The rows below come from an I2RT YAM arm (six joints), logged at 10 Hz.
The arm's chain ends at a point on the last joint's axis. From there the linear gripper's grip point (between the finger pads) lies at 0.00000 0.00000 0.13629 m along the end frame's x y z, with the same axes.
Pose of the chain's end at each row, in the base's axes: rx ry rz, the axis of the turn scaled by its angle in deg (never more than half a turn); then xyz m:
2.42 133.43 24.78 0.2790 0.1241 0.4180
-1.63 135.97 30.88 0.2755 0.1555 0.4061
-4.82 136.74 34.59 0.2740 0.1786 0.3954
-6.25 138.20 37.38 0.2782 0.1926 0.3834
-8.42 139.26 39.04 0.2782 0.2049 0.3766
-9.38 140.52 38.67 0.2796 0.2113 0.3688
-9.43 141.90 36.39 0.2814 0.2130 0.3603
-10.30 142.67 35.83 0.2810 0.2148 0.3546
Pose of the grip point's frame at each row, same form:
2.42 133.43 24.78 0.3733 0.1644 0.3282
-1.63 135.97 30.88 0.3613 0.2083 0.3143
-4.82 136.74 34.59 0.3548 0.2391 0.3039
-6.25 138.20 37.38 0.3540 0.2579 0.2908
-8.42 139.26 39.04 0.3497 0.2736 0.2831
-9.38 140.52 38.67 0.3486 0.2797 0.2732
-9.43 141.90 36.39 0.3496 0.2778 0.2616
-10.30 142.67 35.83 0.3477 0.2790 0.2545

